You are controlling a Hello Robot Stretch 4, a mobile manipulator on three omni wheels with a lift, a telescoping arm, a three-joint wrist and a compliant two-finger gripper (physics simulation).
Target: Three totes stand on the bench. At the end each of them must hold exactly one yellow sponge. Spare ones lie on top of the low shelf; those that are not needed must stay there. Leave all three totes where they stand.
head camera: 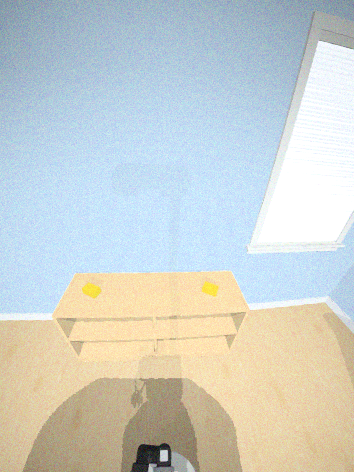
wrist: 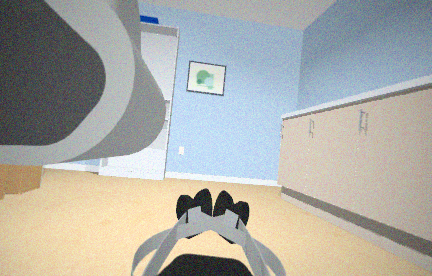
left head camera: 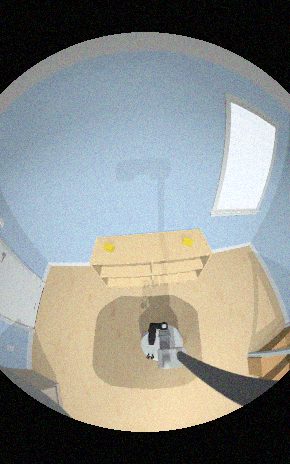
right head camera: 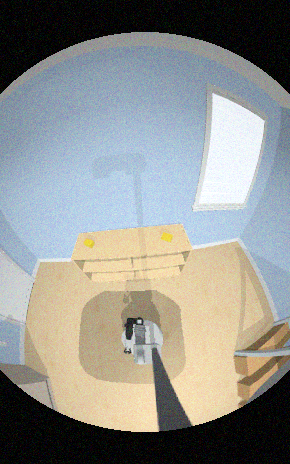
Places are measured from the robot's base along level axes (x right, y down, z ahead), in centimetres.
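Pixels of known places: gripper, fingertip midpoint: [wrist: 213, 205] [left head camera: 149, 359] [right head camera: 127, 353].
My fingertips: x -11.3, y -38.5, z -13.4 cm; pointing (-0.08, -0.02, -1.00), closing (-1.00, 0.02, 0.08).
Note:
Behind a point stands the place of what it marks.
Two yellow sponges lie apart on top of the low wooden shelf [head camera: 150, 296] @(y -58.3, x -10.9, z 86.3 cm) [left head camera: 142, 248] @(y -58.3, x -15.7, z 87.4 cm) [right head camera: 122, 245] @(y -58.3, x -13.8, z 85.0 cm). The left sponge [head camera: 92, 290] @(y -62.8, x -48.4, z 86.3 cm) [left head camera: 109, 247] @(y -62.8, x -47.9, z 86.2 cm) [right head camera: 89, 243] @(y -62.8, x -47.4, z 85.4 cm) is near the shelf's left end. The right sponge [head camera: 210, 288] @(y -62.8, x 29.4, z 89.6 cm) [left head camera: 187, 242] @(y -62.2, x 28.9, z 88.6 cm) [right head camera: 167, 237] @(y -62.5, x 30.2, z 88.3 cm) is near its right end. My gripper [wrist: 213, 205] @(y -38.5, x -11.3, z -13.4 cm) is shut, its fingertips close together with no object between them. It also shows small beside my base in the left head view [left head camera: 150, 356] @(y -39.6, x -10.5, z -10.7 cm) and the right head view [right head camera: 127, 351] @(y -39.8, x -10.7, z -11.0 cm), well away from the shelf. The bench's totes and their contents do not show.
The low shelf stands against the blue wall, left of a window [head camera: 310, 150] @(y -149.6, x 85.0, z 118.8 cm). Brown boxes [left head camera: 267, 367] [right head camera: 248, 366] [wrist: 22, 178] stand to the right of my base. A cabinet [wrist: 340, 150] @(y -51.6, x -111.4, z -164.8 cm) and a tall white shelf unit [wrist: 173, 65] @(y -155.8, x 32.3, z -356.4 cm) show in the wrist view.

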